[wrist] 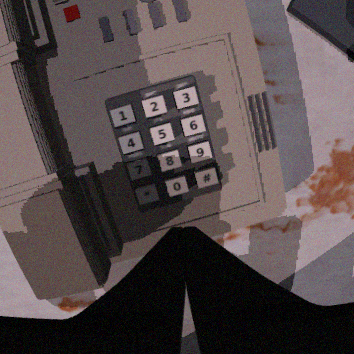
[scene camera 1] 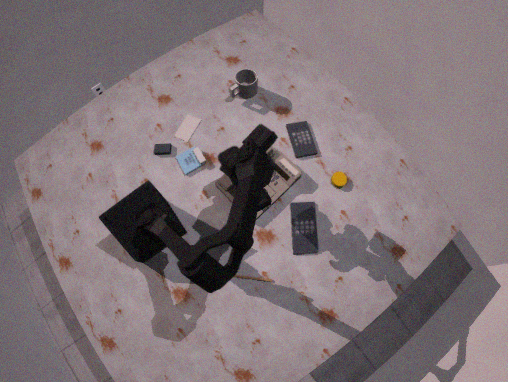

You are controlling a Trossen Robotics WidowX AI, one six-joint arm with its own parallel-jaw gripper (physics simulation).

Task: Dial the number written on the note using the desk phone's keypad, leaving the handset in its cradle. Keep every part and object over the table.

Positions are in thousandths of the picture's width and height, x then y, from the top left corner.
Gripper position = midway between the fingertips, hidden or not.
I see my gripper (wrist: 516, 674) and a beige desk phone (wrist: 230, 171).
